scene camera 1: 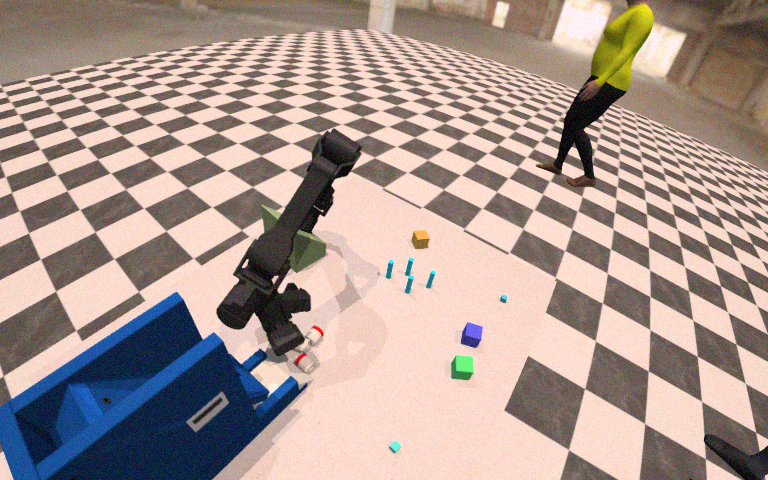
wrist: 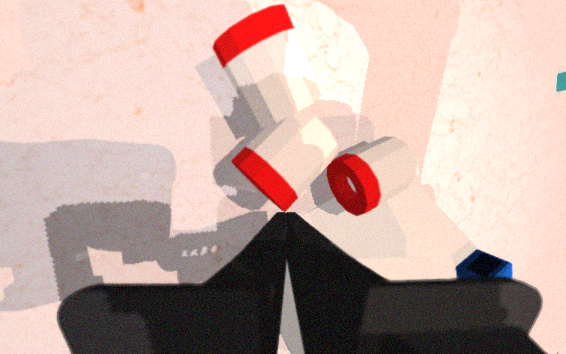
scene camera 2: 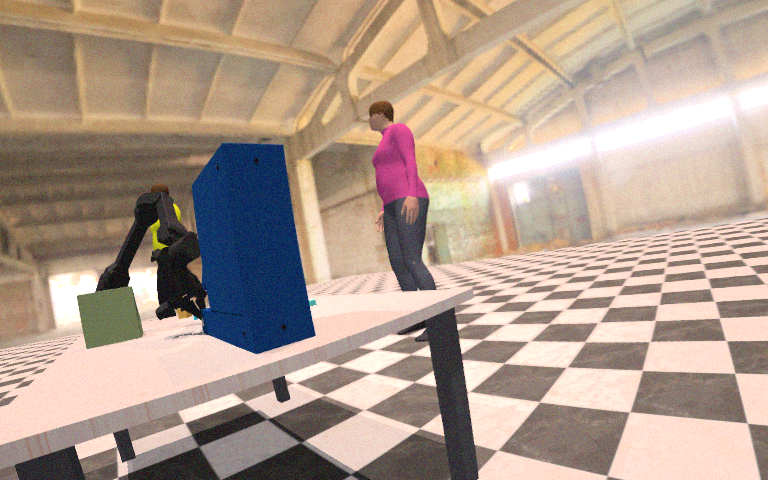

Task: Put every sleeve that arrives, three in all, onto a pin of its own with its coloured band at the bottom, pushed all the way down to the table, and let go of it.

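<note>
Three white sleeves with red bands lie on their sides, close together. In the wrist view they are a far sleeve [wrist: 267, 85], a middle sleeve [wrist: 295, 150] and a right sleeve [wrist: 395, 157]. In scene camera 1, two sleeves [scene camera 1: 314, 335] [scene camera 1: 306, 363] show beside the hand, which largely hides the third. My gripper [wrist: 285, 221] is shut and empty, its tips at the near edge of the middle sleeve's band in the wrist view; contact cannot be told. Several cyan pins stand bare and upright, among them a left pin [scene camera 1: 389, 269] and a right pin [scene camera 1: 431, 279].
A tall blue dispenser [scene camera 1: 164, 421] [scene camera 2: 249, 243] stands beside the sleeves. A green wedge block [scene camera 1: 308, 250] [scene camera 2: 110, 316] is near the arm. An orange cube [scene camera 1: 420, 239], a violet cube [scene camera 1: 471, 334], a green cube [scene camera 1: 462, 367] and small cyan cubes [scene camera 1: 504, 298] [scene camera 1: 394, 446] lie around the pins.
</note>
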